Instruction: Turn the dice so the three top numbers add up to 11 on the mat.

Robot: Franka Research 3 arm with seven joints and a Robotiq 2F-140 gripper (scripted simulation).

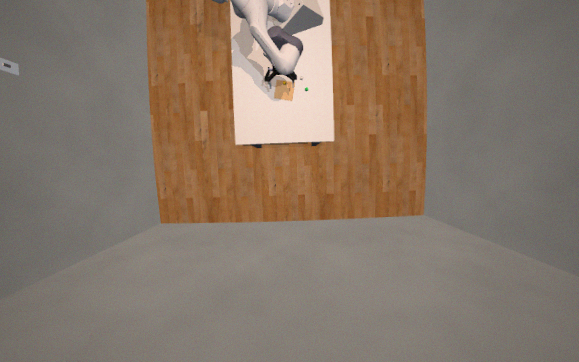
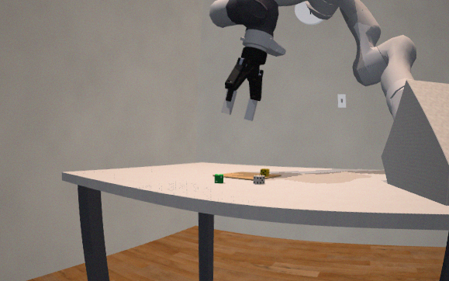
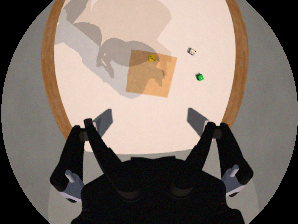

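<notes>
Now: hand 180 mm to the right of the green die, 170 mm above it and 30 mm past it. From my hand the other things lie so: yellow die (160 mm below, 90 mm behind, 20 mm to the left); white die (170 mm below, 150 mm to the left, 120 mm behind); tan mat (170 mm below, 40 mm behind, 20 mm to the left).
</notes>
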